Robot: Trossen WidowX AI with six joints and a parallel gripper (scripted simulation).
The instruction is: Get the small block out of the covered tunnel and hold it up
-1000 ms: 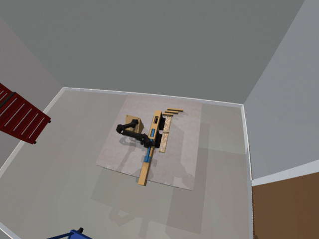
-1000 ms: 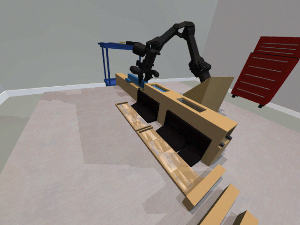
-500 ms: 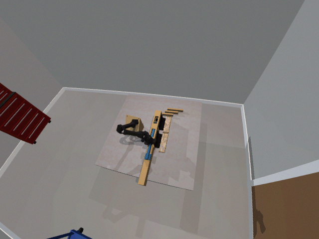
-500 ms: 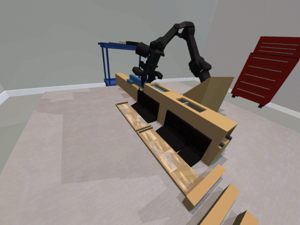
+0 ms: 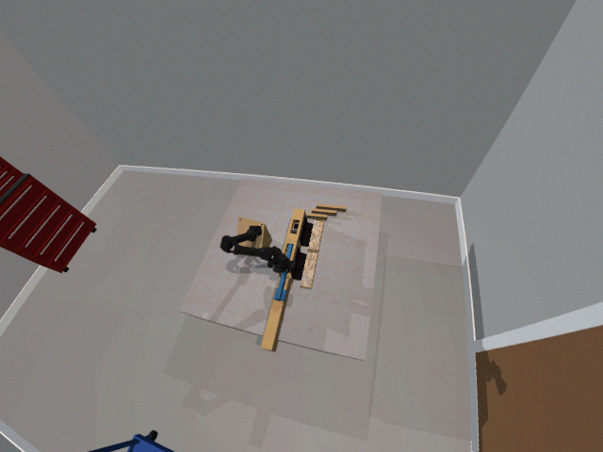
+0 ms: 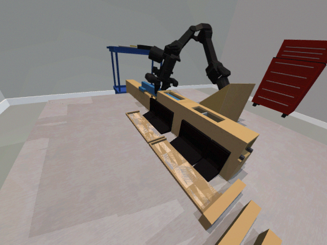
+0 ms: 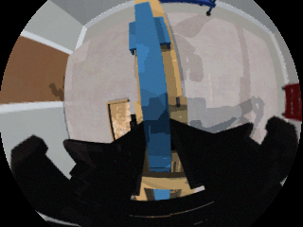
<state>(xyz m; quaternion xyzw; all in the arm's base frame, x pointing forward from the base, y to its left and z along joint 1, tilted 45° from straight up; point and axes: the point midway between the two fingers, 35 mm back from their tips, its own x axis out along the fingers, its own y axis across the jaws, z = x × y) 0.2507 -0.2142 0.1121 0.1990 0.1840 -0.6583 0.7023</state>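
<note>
The tan covered tunnel lies 5 cm below my gripper tip, 3 cm to the left of it and 2 cm ahead of it.
</note>
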